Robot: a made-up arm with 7 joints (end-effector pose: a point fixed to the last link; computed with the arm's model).
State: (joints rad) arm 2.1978 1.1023 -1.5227 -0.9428 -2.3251 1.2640 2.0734
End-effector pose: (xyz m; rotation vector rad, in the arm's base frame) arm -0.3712 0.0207 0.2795 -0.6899 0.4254 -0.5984
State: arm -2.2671 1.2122 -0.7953 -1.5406 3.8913 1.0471 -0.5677
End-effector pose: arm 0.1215 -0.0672 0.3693 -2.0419 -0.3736 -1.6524
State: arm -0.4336 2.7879 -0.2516 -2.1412 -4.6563 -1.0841 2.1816
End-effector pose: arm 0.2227 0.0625 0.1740 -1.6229 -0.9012 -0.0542
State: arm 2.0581 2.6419 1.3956 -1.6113 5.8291 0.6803 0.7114
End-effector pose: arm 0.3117 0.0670 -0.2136 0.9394 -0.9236 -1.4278
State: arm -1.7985 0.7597 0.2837 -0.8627 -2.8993 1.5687 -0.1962
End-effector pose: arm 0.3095 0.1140 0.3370 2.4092 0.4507 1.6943
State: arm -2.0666 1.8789 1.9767 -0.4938 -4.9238 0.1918 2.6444
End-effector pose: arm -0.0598 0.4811 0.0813 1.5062 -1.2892 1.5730
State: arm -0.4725 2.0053 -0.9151 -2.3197 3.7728 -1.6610 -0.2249
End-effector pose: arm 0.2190 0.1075 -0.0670 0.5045 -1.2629 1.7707
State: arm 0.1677 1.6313 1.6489 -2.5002 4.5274 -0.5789 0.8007
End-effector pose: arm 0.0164 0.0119 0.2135 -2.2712 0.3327 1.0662
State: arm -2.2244 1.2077 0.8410 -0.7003 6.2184 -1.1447 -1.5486
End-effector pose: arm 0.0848 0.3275 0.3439 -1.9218 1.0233 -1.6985
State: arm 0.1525 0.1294 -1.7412 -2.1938 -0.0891 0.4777 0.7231
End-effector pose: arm -0.0490 -0.2485 -0.1168 -1.5450 -0.5551 -0.6430
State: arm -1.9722 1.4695 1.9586 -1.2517 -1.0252 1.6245 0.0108
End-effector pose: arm -0.0328 0.4316 0.0236 -1.1118 -1.0783 1.9155
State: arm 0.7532 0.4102 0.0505 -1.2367 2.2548 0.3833 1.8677
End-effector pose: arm -0.0361 0.1802 -0.3945 0.8396 -0.2849 -2.2790
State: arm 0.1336 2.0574 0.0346 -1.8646 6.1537 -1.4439 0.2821
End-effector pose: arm 0.2951 0.1634 0.0538 -0.4817 -1.3073 -2.5802
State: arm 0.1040 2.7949 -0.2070 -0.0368 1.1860 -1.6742 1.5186
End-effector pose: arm 0.0413 0.1688 0.4618 0.3817 -1.9569 -1.6013
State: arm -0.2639 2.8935 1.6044 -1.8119 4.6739 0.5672 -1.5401
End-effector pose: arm -0.0937 -0.2350 0.2429 -1.4877 -0.9246 -1.9504
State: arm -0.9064 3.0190 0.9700 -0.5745 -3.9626 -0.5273 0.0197
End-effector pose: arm -0.3197 -0.0215 0.3689 0.5044 1.9966 0.3957
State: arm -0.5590 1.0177 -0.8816 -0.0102 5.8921 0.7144 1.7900
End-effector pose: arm 0.2010 0.4019 -0.2021 1.5076 -0.7784 0.7938
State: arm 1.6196 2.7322 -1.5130 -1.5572 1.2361 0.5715 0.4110
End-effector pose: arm -0.0158 0.3734 0.1186 1.2796 2.0180 -0.3200
